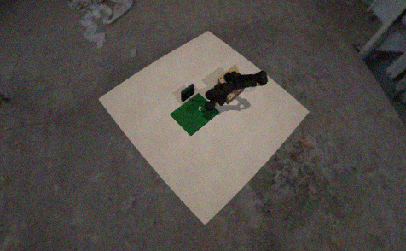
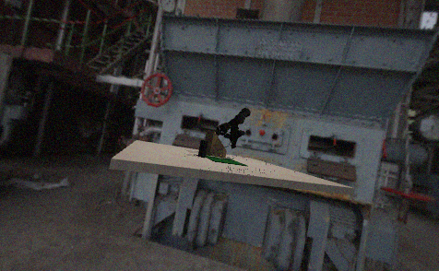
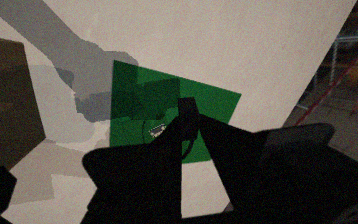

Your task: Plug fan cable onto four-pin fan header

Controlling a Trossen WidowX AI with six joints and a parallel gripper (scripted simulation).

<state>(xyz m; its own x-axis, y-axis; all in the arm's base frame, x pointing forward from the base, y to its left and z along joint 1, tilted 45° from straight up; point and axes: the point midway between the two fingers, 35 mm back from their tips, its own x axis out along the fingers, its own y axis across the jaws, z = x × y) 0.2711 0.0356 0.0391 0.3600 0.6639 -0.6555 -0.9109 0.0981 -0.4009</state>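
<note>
Now: gripper tip 10 mm to the left of the black plug and 10 mm above it. Also, from my gripper tip: black fan: 30 mm behind, 230 mm to the right, 60 mm below; green board: 50 mm ahead, 100 mm to the right, 140 mm below.
</note>
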